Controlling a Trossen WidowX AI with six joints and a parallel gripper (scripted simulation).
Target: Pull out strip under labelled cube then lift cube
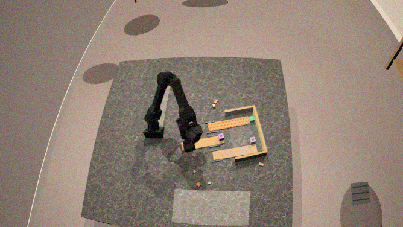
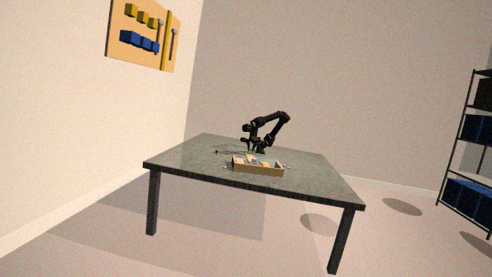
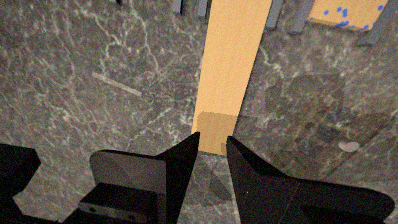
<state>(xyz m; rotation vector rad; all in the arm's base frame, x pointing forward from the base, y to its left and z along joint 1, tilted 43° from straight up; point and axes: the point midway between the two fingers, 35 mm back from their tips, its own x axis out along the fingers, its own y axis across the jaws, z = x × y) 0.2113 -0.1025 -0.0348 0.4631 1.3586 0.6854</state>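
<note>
My gripper tip is now 80 mm short of the plain strip, 40 mm above it and 10 mm to the right of it.
</note>
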